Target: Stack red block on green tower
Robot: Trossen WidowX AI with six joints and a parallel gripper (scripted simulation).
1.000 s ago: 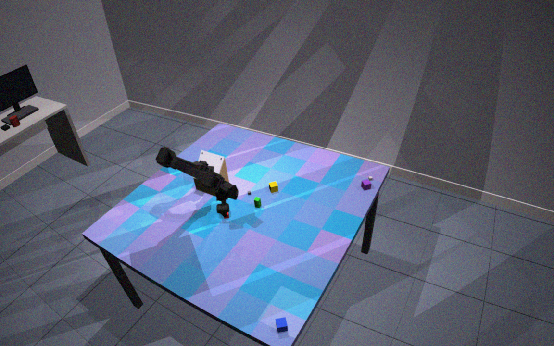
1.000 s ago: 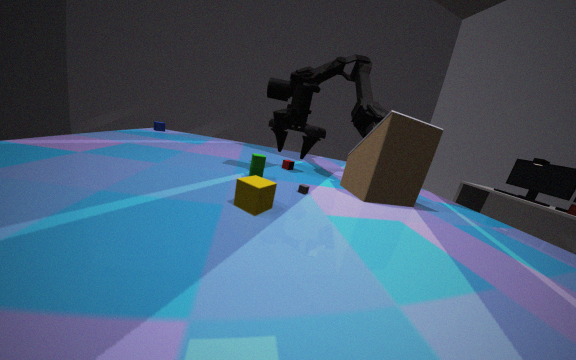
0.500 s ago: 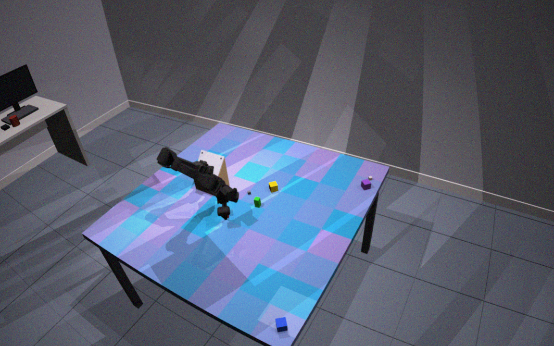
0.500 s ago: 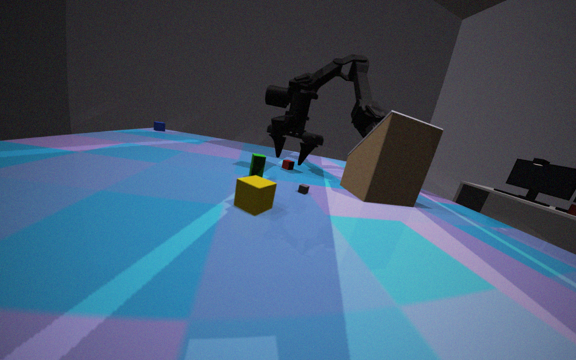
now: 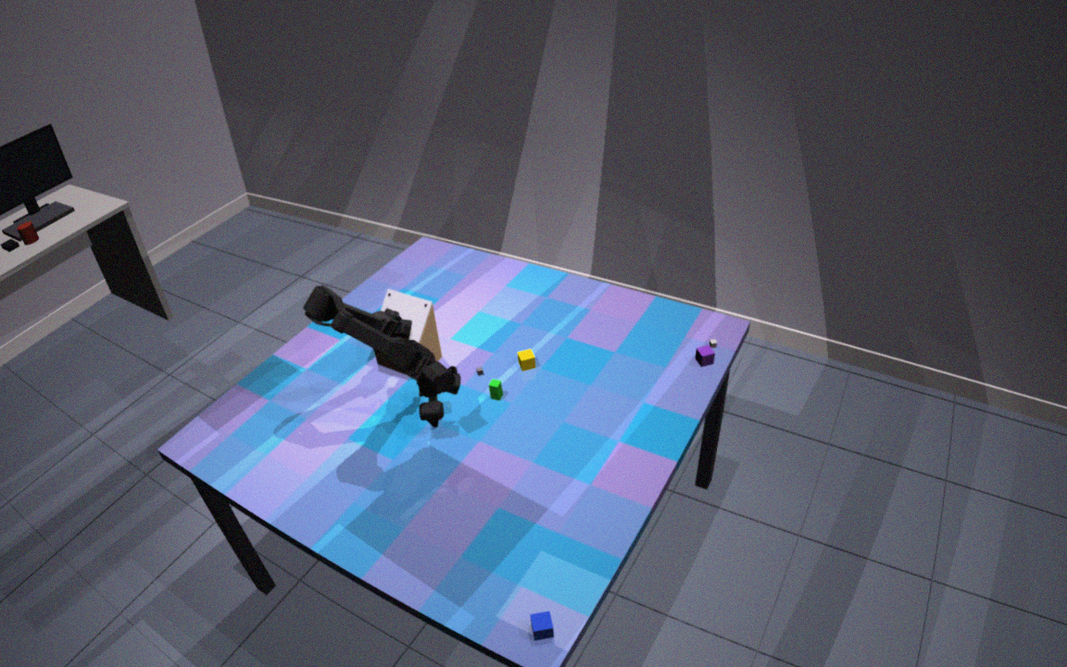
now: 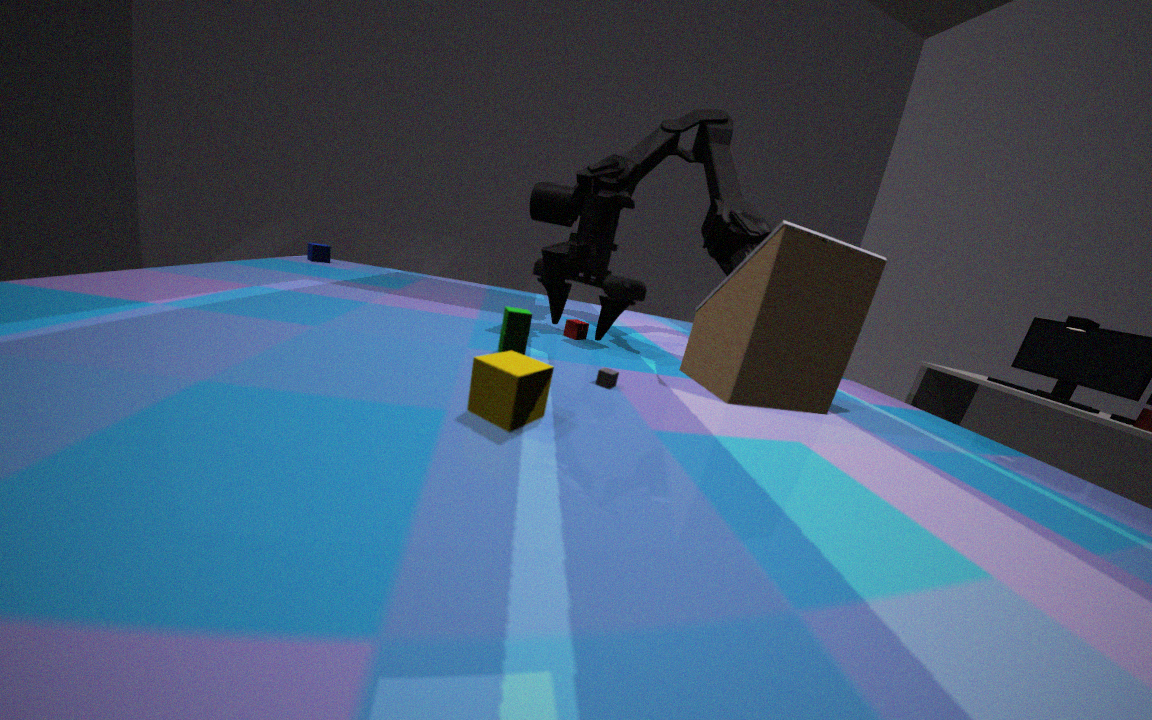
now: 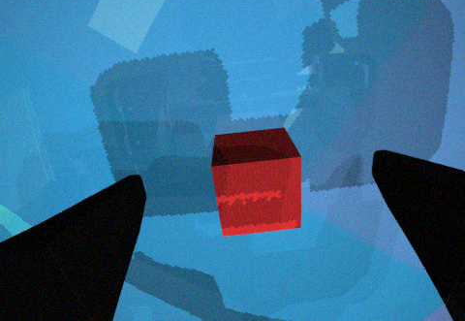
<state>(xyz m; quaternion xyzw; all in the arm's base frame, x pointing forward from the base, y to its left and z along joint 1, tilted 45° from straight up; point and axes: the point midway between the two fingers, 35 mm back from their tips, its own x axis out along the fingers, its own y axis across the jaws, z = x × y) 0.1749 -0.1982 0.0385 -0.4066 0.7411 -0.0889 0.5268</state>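
Now: the red block right at my gripper tip. The rest, counted from my gripper tip: yellow cube: 150 mm ahead, 280 mm to the left, 10 mm above; blue cube: 510 mm ahead, 490 mm to the right, 10 mm above; grey cube: 30 mm ahead, 210 mm to the left.
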